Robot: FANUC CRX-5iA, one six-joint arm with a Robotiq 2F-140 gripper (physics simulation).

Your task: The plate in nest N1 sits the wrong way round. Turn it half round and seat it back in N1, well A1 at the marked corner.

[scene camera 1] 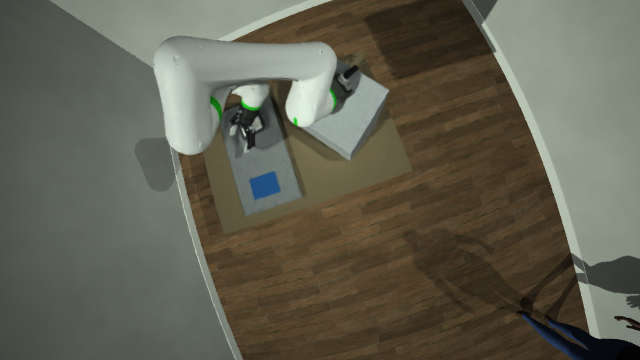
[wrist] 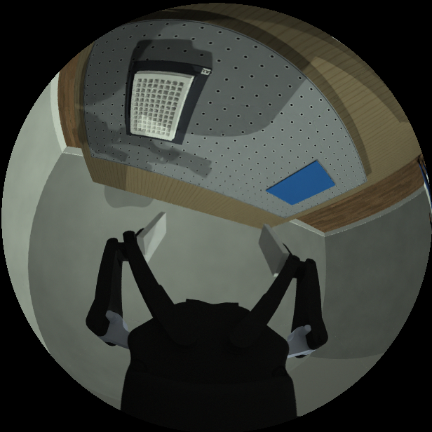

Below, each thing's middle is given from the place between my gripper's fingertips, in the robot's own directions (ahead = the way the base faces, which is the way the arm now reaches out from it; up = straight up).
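There is the white well plate (wrist: 157, 98), which sits 13 cm to the right of my hand, 5 cm behind it and 15 cm below it. As for the blue rectangle (wrist: 310, 180), I find it 24 cm to the left of my hand and 1 cm ahead of it, and it is 16 cm below.
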